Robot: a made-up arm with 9 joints.
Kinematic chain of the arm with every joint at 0, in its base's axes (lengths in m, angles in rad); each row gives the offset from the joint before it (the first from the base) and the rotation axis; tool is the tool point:
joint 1: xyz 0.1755 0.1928 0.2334 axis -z
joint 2: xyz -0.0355 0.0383 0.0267 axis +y
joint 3: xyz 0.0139 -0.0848 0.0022 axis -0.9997 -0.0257 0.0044
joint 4: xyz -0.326 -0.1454 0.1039 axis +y
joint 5: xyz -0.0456 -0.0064 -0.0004 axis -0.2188 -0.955 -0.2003
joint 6: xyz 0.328 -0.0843 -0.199 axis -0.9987 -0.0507 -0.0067
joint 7: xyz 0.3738 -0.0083 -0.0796 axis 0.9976 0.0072 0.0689
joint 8: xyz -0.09 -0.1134 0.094 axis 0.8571 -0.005 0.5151
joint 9: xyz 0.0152 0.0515 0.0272 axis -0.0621 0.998 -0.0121
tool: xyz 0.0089 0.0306 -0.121
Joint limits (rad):
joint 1: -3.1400..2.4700
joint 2: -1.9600..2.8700
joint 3: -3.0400..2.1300
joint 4: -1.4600..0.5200
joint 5: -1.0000..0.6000
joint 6: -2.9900..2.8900
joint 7: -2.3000..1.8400
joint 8: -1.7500..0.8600
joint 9: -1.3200..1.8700
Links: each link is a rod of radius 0.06 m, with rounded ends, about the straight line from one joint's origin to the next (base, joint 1, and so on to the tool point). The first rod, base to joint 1, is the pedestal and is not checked.
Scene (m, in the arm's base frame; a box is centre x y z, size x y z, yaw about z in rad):
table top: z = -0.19
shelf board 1: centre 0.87 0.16 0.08 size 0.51 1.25 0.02 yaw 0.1
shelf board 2: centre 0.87 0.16 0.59 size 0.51 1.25 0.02 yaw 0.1
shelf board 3: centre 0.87 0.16 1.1 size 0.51 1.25 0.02 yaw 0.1
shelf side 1: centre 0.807 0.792 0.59 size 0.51 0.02 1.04 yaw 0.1
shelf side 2: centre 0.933 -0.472 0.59 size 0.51 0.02 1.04 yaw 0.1
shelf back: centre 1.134 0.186 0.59 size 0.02 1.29 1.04 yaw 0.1
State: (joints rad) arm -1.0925 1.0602 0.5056 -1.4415 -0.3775 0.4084 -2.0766 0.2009 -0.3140
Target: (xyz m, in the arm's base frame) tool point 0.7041 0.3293 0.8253
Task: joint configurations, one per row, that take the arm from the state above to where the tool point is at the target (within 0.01 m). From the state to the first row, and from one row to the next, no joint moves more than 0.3 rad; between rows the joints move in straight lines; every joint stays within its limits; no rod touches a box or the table.
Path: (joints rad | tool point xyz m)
1: -1.0462 0.8843 0.6763 -1.4446 -0.4580 0.4301 -2.0166 -0.0951 -0.0659 | 0.3007 0.6728 0.3884
2: -0.9999 0.7083 0.8471 -1.4477 -0.5385 0.4517 -1.9566 -0.3912 0.1822 | 0.2242 0.6206 0.4231
3: -0.9536 0.5324 1.0178 -1.4508 -0.6190 0.4734 -1.8966 -0.6872 0.4303 | 0.1699 0.5678 0.4214
4: -0.9073 0.3564 1.1886 -1.4538 -0.6996 0.4950 -1.8366 -0.9832 0.6784 | 0.1465 0.5247 0.3998
5: -0.8610 0.1805 1.3593 -1.4569 -0.7801 0.5167 -1.7766 -1.2793 0.9265 | 0.1518 0.4949 0.3781
6: -0.8147 0.0045 1.5301 -1.4600 -0.8606 0.5384 -1.7166 -1.5753 1.1745 | 0.1745 0.4770 0.3691
7: -0.8094 0.1402 1.2870 -1.4600 -0.6929 0.5296 -1.7775 -1.2858 0.9199 | 0.1316 0.5011 0.4356
8: -0.8042 0.2758 1.0439 -1.4600 -0.5253 0.5209 -1.8385 -0.9963 0.6652 | 0.1349 0.5181 0.5400
9: -0.7989 0.4115 0.8008 -1.4600 -0.3576 0.5121 -1.8995 -0.7067 0.4106 | 0.2034 0.5206 0.6595
10: -0.7937 0.5471 0.5577 -1.4600 -0.1900 0.5034 -1.9605 -0.4172 0.1559 | 0.3379 0.4968 0.7620
11: -0.7884 0.6828 0.3147 -1.4600 -0.0223 0.4946 -2.0215 -0.1277 -0.0987 | 0.5170 0.4353 0.8206
12: -0.7831 0.8184 0.0716 -1.4600 0.1453 0.4858 -2.0824 0.1618 -0.3534 | 0.7041 0.3293 0.8253

